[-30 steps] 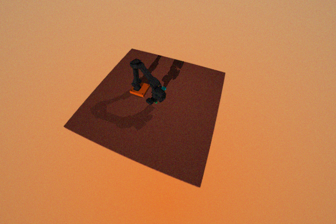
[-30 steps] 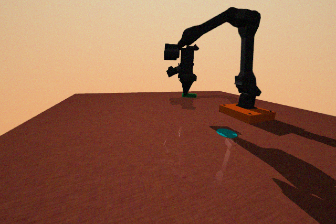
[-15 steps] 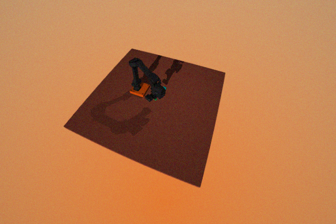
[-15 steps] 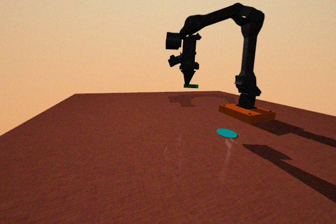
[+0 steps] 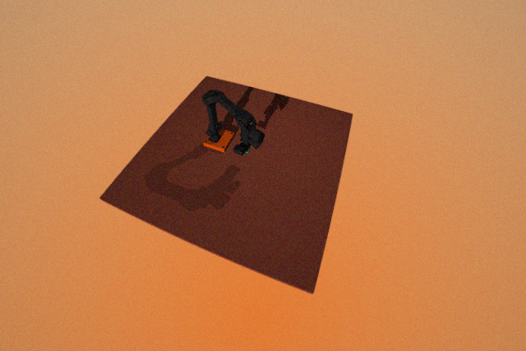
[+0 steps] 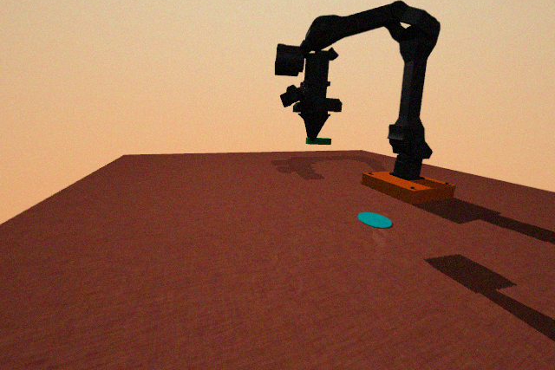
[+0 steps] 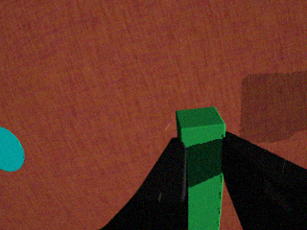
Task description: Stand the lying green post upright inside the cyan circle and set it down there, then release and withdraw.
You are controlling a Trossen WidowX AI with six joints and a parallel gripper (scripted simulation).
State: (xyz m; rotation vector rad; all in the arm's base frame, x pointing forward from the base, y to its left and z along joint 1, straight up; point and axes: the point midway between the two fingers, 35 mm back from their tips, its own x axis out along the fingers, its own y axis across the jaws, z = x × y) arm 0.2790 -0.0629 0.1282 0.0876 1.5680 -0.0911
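Now: the green post 2 cm behind my gripper tip. The rest, counted from my gripper tip: cyan circle: 4 cm behind, 20 cm to the left, 13 cm below.
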